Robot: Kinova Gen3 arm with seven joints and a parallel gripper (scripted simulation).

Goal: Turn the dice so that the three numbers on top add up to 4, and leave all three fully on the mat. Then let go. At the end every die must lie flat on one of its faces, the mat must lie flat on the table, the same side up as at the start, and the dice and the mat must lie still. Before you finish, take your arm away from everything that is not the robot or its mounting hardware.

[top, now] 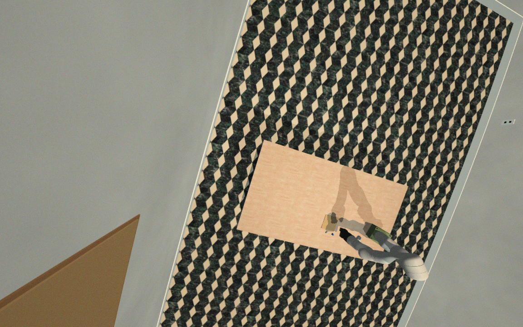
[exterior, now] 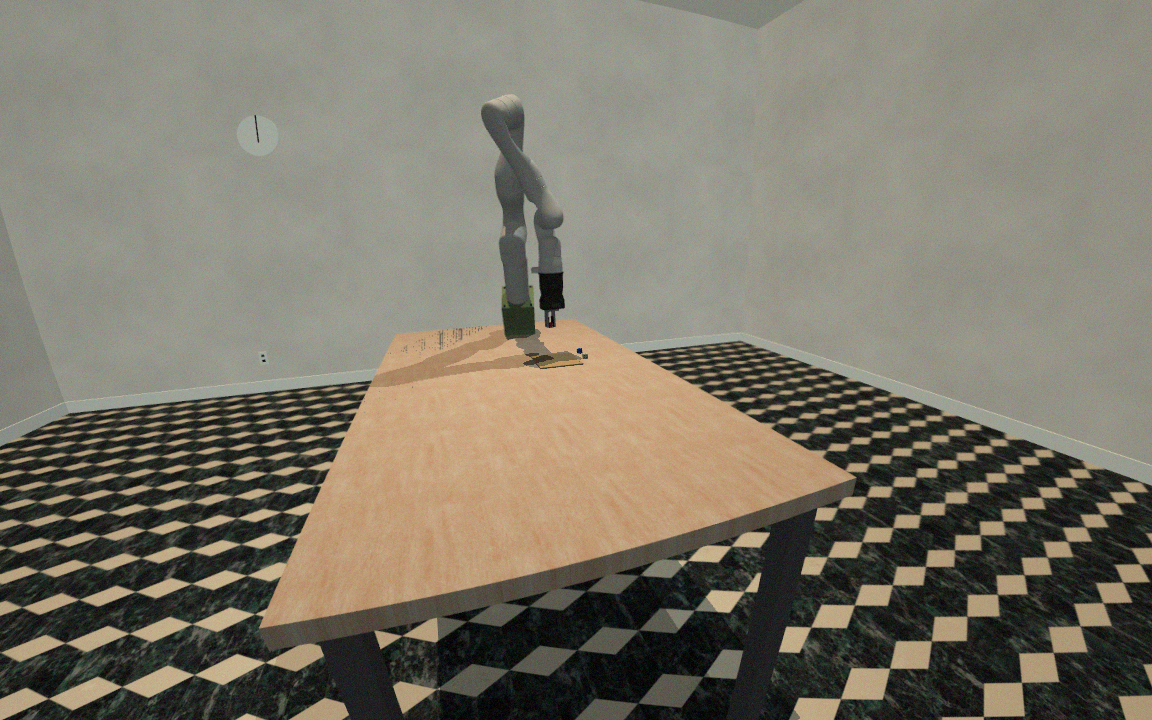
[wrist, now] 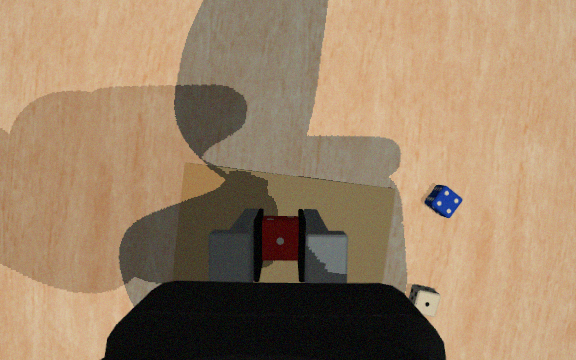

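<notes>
The tan mat is 50 mm ahead of my hand and 120 mm below it. The rest, counted from my hand: blue die 10 mm behind, 110 mm to the left, 110 mm below; red die 10 mm below; white die 50 mm ahead, 100 mm to the left, 110 mm below.
</notes>
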